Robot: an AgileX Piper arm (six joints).
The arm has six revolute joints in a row. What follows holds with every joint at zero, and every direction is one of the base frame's.
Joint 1 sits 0.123 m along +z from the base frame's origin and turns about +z.
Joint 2 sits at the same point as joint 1 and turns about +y.
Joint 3 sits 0.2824 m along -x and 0.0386 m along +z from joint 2 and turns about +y.
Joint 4 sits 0.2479 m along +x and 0.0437 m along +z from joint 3 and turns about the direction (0.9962, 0, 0.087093).
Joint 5 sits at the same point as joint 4 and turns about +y.
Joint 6 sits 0.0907 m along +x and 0.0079 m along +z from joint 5 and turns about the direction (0.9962, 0, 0.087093).
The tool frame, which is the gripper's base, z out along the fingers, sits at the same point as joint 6; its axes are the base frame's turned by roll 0, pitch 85.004 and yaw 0 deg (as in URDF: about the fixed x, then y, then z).
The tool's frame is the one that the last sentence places.
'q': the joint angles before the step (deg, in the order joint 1, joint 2, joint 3, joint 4, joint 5, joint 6). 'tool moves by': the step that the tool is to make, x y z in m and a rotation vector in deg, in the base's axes. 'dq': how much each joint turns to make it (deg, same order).
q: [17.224 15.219 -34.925 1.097 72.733 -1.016]
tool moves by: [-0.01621 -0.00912 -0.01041 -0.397 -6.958 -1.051]
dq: [-0.002 -7.993 2.660 -2.587 -1.196 -0.195]
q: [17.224 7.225 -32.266 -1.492 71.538 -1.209]
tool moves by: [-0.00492 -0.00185 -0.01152 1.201 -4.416 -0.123]
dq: [-0.002 -4.839 3.059 -0.236 -2.791 0.106]
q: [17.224 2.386 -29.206 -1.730 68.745 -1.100]
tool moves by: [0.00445 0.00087 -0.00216 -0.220 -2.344 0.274]
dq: [-0.001 -0.269 1.310 -0.378 -3.236 -0.647]
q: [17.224 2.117 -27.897 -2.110 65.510 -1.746]
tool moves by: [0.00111 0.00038 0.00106 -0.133 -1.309 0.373]
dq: [-0.002 -0.075 0.129 0.002 -1.285 -0.594]
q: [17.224 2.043 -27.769 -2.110 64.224 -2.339]
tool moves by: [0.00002 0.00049 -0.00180 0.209 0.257 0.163]
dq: [-0.003 -0.181 0.365 0.323 0.000 -0.003]
